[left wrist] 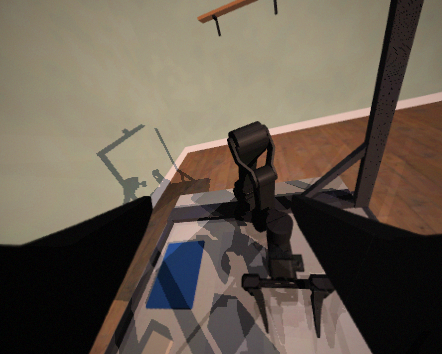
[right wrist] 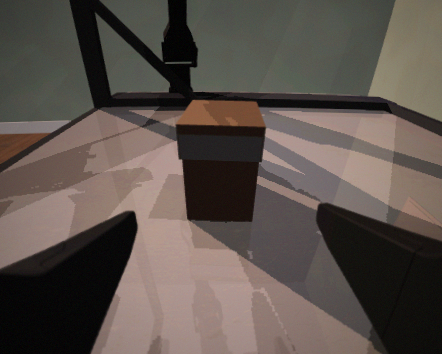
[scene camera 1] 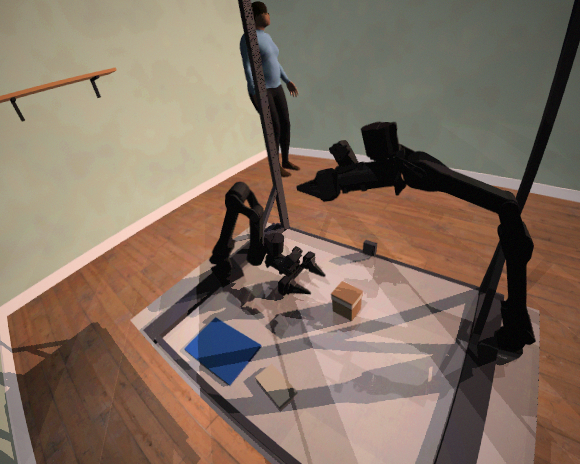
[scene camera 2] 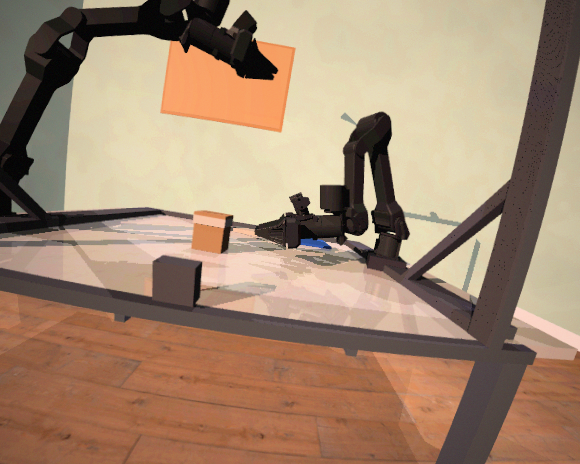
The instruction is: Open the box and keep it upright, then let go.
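Pixels of known places: left gripper, fingertip midpoint: (left wrist: 223, 201) (scene camera 1: 305, 185) (scene camera 2: 275, 75); right gripper, fingertip midpoint: (left wrist: 292, 335) (right wrist: 227, 216) (scene camera 1: 318, 284) (scene camera 2: 256, 229); left arm's base, origin of the base link: (scene camera 1: 509, 342); right arm's base, origin of the base link: (left wrist: 249, 205) (scene camera 1: 225, 268) (scene camera 2: 385, 256).
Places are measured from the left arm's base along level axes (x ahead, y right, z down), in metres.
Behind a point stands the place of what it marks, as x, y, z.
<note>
The box (scene camera 1: 346, 301) (scene camera 2: 212, 232) {0.487, 0.012, -0.027} (right wrist: 220, 185) {0.518, -0.011, -0.018} stands upright on the table, orange-brown with a pale band under its top. Its lid lies flat and closed. My right gripper (scene camera 1: 316, 283) {0.588, 0.000, -0.048} (scene camera 2: 256, 230) {0.588, 0.000, -0.048} (left wrist: 292, 335) {0.588, 0.000, -0.048} (right wrist: 227, 216) {0.588, 0.000, -0.048} is open and low over the table. Its fingers point at the box, which stands ahead of the tips and apart from them. My left gripper (scene camera 1: 302, 188) {0.577, -0.031, -0.426} (scene camera 2: 276, 73) {0.577, -0.031, -0.426} (left wrist: 223, 201) {0.577, -0.031, -0.426} is open and empty, raised high above the table. The box does not show in the left wrist view.
A blue square (scene camera 1: 222, 350) {0.782, -0.311, 0.012} (scene camera 2: 315, 243) {0.836, -0.254, 0.012} (left wrist: 177, 280) {0.759, -0.299, 0.012} and a tan tile (scene camera 1: 274, 385) {0.576, -0.338, 0.005} (left wrist: 160, 345) {0.608, -0.310, 0.005} lie flat on the table. A dark block (scene camera 1: 370, 247) {0.477, 0.265, -0.024} (scene camera 2: 177, 281) {0.485, 0.289, -0.016} sits at the table's edge. A dark frame post (scene camera 1: 257, 75) {0.897, 0.326, -0.663} (scene camera 2: 540, 150) {0.893, 0.351, -0.246} rises at one corner.
</note>
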